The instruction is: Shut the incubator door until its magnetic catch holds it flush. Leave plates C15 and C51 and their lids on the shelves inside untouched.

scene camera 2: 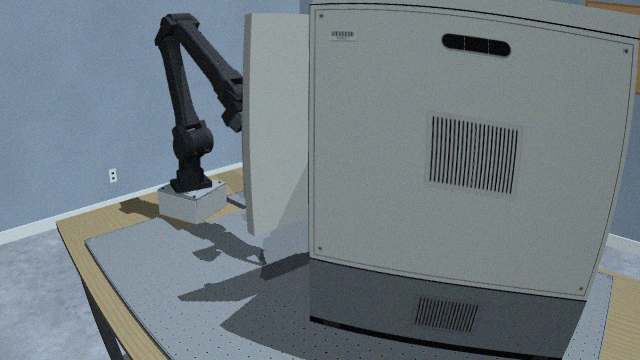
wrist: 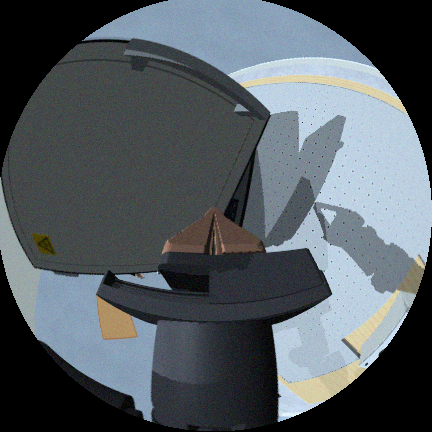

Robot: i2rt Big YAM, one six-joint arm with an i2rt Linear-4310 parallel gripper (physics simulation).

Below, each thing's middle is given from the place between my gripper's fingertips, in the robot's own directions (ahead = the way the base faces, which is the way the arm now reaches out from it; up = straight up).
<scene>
Now: hand 40 mm short of the incubator door (scene camera 2: 274, 117), 20 mm to the right of it and 110 mm below it.
</scene>
